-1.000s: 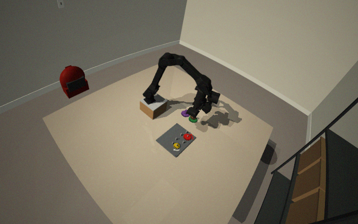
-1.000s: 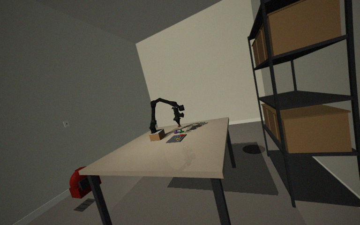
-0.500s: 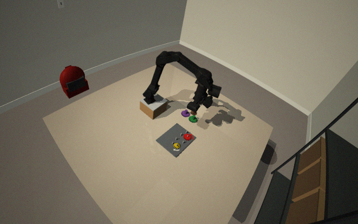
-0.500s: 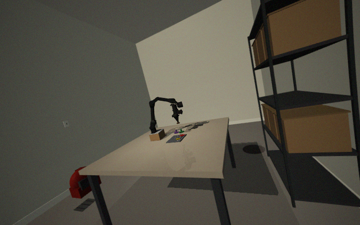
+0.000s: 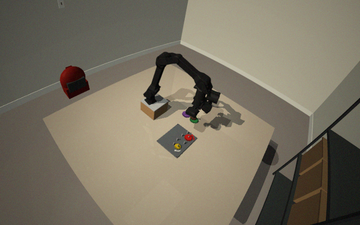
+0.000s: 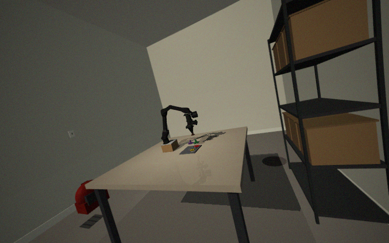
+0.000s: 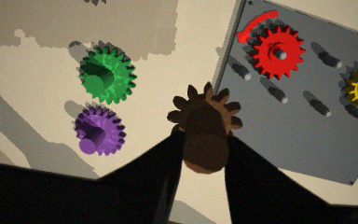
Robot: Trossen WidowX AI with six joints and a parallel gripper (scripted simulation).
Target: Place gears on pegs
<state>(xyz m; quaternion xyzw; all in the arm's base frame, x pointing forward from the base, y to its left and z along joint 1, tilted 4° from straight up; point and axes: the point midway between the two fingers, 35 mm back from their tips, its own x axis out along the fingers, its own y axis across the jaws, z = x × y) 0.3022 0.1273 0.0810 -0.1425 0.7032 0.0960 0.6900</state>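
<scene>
My gripper tip is now 50 mm past the green gear, 90 mm to the right of it and 130 mm above it. Also, from my gripper tip: red arrow (60 mm ahead, 30 mm to the right, 140 mm below); then purple gear (120 mm behind, 80 mm to the left, 130 mm below); then brown gear (10 mm below).
</scene>
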